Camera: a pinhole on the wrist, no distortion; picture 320 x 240 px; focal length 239.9 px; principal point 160.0 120.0 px. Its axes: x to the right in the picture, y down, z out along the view. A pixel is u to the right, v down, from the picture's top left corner.
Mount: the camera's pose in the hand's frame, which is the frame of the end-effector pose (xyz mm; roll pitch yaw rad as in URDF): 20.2 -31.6 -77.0 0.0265 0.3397 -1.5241
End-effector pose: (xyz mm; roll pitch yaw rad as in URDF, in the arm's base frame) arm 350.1 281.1 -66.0 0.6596 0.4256 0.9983
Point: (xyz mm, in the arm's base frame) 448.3 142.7 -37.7
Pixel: 191.9 11.4
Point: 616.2 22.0 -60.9
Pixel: 267.3 57.5
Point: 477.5 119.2 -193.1
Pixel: outside the picture
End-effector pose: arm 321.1 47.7 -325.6 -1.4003 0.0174 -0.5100
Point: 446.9 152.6 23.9
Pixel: 275.7 138.7
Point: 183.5 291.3 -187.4
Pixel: outside the picture
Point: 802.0 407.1 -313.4
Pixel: 28.6 226.9
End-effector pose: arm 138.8 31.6 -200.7 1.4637 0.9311 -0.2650
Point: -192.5 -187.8 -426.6
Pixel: 277.4 119.9
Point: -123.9 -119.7 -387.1
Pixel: 281.3 118.5
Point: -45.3 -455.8 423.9
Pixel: outside the picture
